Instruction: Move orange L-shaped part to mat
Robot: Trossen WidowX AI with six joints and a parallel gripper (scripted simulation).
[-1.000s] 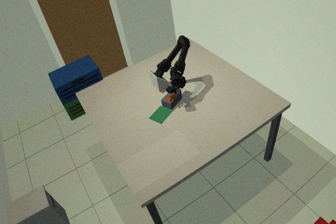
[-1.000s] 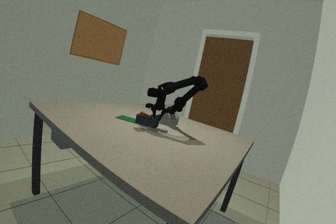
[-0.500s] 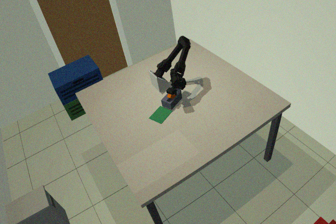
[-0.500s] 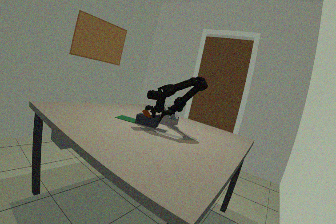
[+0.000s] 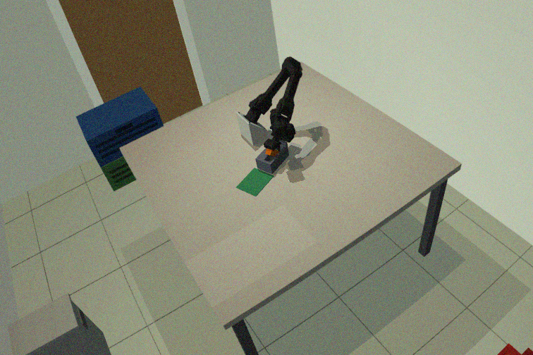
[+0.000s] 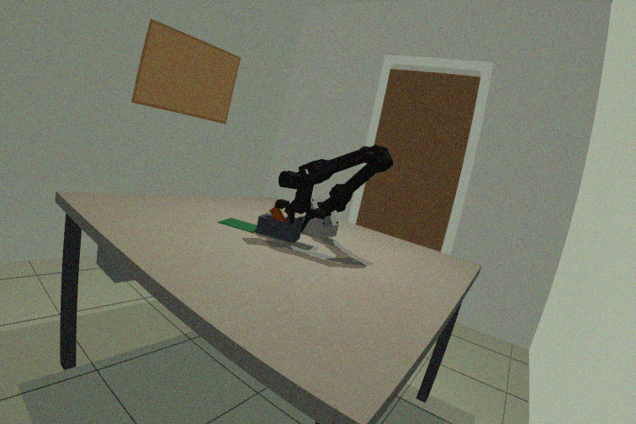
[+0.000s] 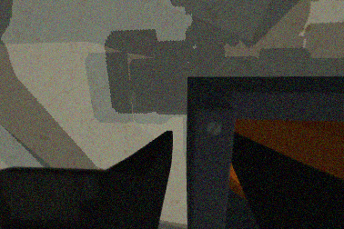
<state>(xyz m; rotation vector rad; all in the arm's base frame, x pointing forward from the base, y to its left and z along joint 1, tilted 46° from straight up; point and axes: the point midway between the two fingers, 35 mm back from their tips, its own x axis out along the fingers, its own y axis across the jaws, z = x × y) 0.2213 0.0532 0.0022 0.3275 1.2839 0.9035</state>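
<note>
My gripper tip is 5 cm to the left of the orange L-shaped part, 1 cm below it and 1 cm short of it. From my gripper tip the other things lie so: green mat 21 cm to the right, 8 cm ahead, 5 cm below.
</note>
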